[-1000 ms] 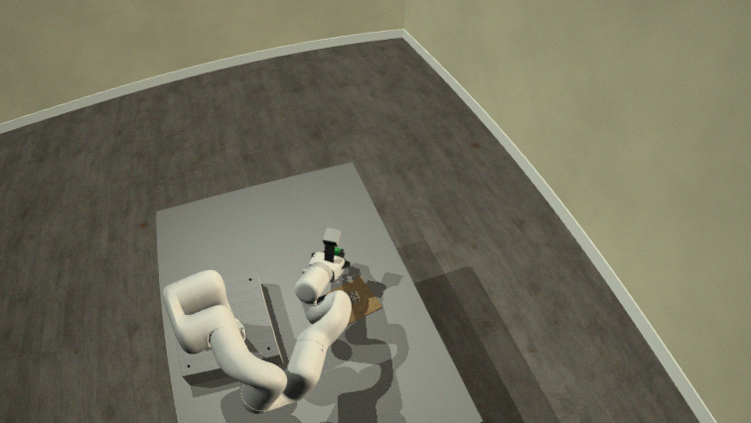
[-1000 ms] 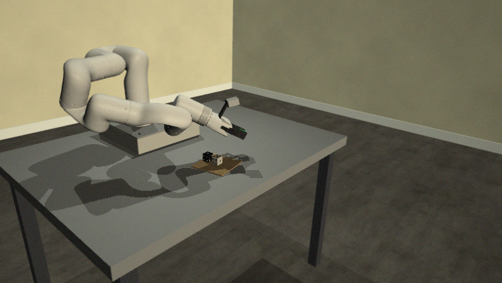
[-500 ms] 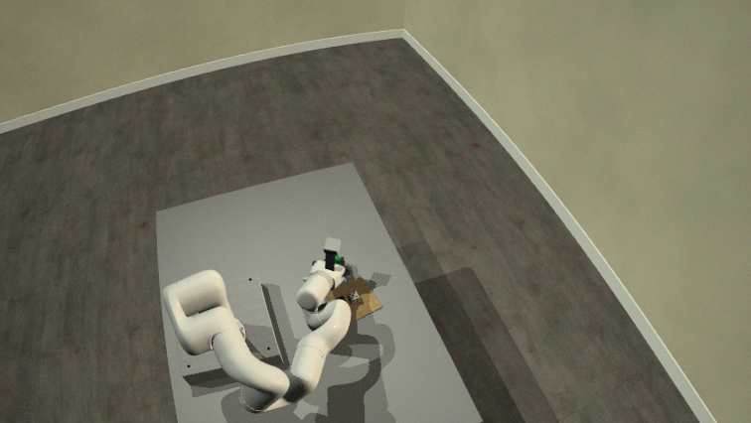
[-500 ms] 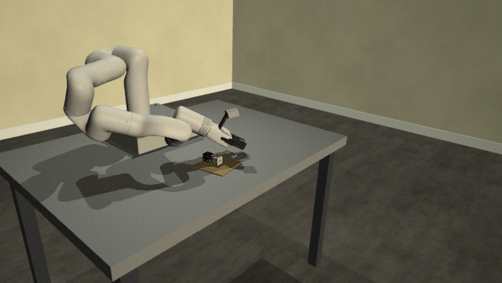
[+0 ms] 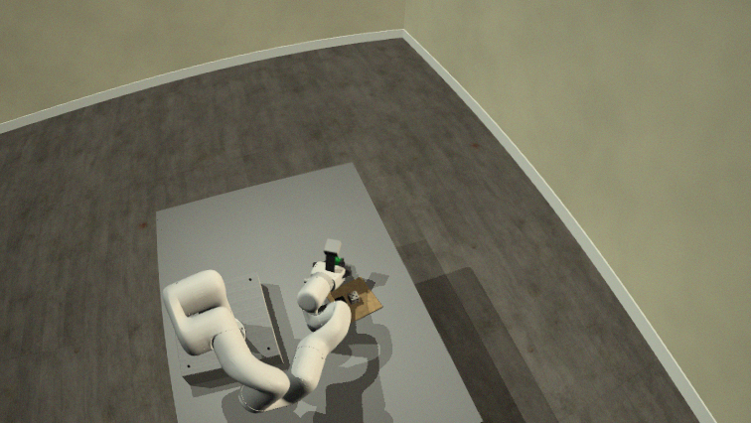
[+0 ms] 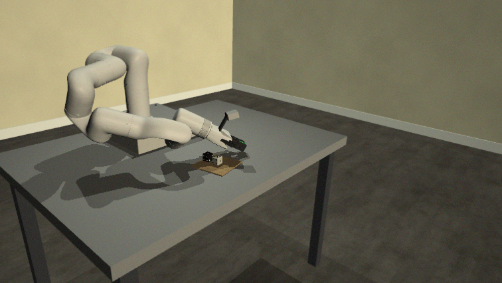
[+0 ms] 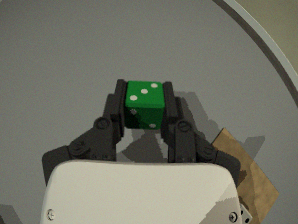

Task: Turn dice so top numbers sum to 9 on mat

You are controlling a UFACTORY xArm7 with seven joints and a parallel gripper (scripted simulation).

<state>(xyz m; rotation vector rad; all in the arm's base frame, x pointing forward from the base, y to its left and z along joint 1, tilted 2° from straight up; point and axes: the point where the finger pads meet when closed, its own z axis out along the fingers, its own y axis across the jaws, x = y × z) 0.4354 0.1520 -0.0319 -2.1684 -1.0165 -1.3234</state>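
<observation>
My hand is right at the green die. From my hand the other things lie so: black die (140 mm to the right, 40 mm behind, 20 mm below); white die (140 mm to the right, 20 mm below); tan mat (140 mm to the right, 30 mm below).
</observation>
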